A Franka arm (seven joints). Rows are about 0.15 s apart.
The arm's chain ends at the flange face. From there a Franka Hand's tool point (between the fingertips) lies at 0.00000 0.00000 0.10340 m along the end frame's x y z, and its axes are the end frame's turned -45 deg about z.
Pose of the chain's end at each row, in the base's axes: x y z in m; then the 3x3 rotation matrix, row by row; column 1 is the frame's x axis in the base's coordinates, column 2 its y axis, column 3 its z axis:
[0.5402 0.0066 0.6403], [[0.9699 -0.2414 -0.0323], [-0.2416 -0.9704 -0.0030], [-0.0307 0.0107 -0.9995]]
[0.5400 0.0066 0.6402], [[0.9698 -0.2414 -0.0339], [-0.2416 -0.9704 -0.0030], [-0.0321 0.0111 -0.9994]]
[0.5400 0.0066 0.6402], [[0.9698 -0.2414 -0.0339], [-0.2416 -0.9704 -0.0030], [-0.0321 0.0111 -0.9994]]
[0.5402 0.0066 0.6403], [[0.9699 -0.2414 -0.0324], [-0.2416 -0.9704 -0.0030], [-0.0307 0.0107 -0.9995]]
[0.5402 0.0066 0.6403], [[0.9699 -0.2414 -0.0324], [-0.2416 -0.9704 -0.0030], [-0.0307 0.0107 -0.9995]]
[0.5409 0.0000 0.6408], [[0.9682 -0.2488 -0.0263], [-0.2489 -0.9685 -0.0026], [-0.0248 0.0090 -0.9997]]
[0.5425 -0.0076 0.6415], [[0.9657 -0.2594 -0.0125], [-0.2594 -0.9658 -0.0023], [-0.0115 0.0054 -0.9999]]
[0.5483 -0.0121 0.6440], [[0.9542 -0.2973 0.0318], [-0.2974 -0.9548 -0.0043], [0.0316 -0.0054 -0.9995]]
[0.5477 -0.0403 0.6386], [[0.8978 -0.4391 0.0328], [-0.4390 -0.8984 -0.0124], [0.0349 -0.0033 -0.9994]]
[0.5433 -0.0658 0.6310], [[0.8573 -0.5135 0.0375], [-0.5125 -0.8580 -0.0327], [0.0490 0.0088 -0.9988]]
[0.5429 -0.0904 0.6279], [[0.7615 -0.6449 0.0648], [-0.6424 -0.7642 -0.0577], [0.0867 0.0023 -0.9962]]
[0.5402 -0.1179 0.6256], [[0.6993 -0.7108 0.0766], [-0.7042 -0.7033 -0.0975], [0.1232 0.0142 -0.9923]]
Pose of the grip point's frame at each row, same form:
[0.5369 0.0063 0.5370], [[0.8565 0.5151 -0.0323], [0.5153 -0.8570 -0.0030], [-0.0293 -0.0141 -0.9995]]
[0.5365 0.0063 0.5369], [[0.8564 0.5151 -0.0339], [0.5153 -0.8570 -0.0030], [-0.0305 -0.0148 -0.9994]]
[0.5365 0.0063 0.5369], [[0.8564 0.5151 -0.0339], [0.5153 -0.8570 -0.0030], [-0.0305 -0.0148 -0.9994]]
[0.5368 0.0063 0.5370], [[0.8565 0.5151 -0.0324], [0.5153 -0.8570 -0.0030], [-0.0293 -0.0141 -0.9995]]
[0.5368 0.0063 0.5370], [[0.8565 0.5151 -0.0324], [0.5153 -0.8570 -0.0030], [-0.0293 -0.0141 -0.9995]]
[0.5382 -0.0003 0.5374], [[0.8605 0.5087 -0.0263], [0.5088 -0.8608 -0.0026], [-0.0239 -0.0112 -0.9997]]
[0.5412 -0.0078 0.5381], [[0.8663 0.4994 -0.0125], [0.4995 -0.8663 -0.0023], [-0.0120 -0.0043 -0.9999]]
[0.5516 -0.0125 0.5407], [[0.8849 0.4645 0.0318], [0.4649 -0.8854 -0.0043], [0.0262 0.0185 -0.9995]]
[0.5511 -0.0416 0.5353], [[0.9453 0.3243 0.0328], [0.3248 -0.9457 -0.0124], [0.0270 0.0223 -0.9994]]
[0.5472 -0.0692 0.5277], [[0.9693 0.2431 0.0375], [0.2443 -0.9691 -0.0327], [0.0284 0.0409 -0.9988]]
[0.5496 -0.0964 0.5249], [[0.9945 0.0824 0.0648], [0.0861 -0.9946 -0.0577], [0.0597 0.0629 -0.9962]]
[0.5481 -0.1280 0.5230], [[0.9971 -0.0081 0.0766], [-0.0006 -0.9953 -0.0975], [0.0771 0.0972 -0.9923]]

